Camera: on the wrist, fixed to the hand. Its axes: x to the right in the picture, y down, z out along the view.
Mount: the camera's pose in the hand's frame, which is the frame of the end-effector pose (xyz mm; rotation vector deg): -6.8 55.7 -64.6 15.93 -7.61 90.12
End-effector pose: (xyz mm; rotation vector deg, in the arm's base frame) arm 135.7 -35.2 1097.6 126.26 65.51 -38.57
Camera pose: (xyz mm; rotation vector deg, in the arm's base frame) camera 190.4 -22.0 1162.1 136.10 -50.43 -12.02
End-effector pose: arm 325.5 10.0 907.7 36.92 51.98 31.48
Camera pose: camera 258.3 61.2 921.4 91.98 9.77 100.10
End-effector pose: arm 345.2 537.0 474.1 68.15 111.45 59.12
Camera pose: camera 318.5 527.7 554.9 -154.58 -38.86 -64.64
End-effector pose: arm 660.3 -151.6 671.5 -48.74 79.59 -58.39
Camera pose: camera 600.4 -118.9 619.9 26.04 71.63 6.08
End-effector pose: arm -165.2 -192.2 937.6 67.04 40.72 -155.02
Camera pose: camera -102.3 -212.4 883.2 50.71 -29.25 -83.05
